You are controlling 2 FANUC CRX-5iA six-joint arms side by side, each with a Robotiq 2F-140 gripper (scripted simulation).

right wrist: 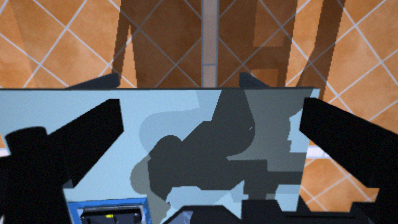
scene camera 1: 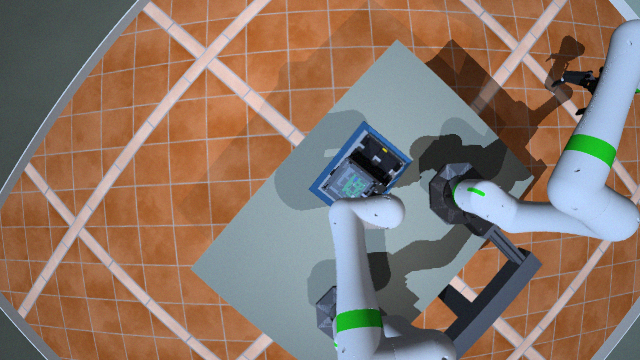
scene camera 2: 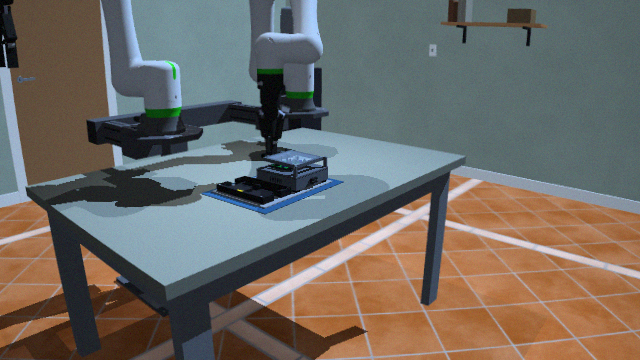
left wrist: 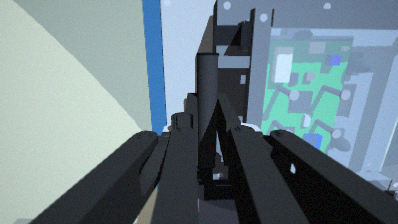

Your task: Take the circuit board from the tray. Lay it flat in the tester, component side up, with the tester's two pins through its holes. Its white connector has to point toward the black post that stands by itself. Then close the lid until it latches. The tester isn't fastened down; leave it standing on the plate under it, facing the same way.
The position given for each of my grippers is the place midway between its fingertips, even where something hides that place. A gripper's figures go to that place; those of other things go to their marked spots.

Scene:
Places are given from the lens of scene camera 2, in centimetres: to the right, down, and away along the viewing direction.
my left gripper point(scene camera 2: 271, 157): -18, -8, 166
clear lid point(scene camera 2: 290, 158): -10, -8, 157

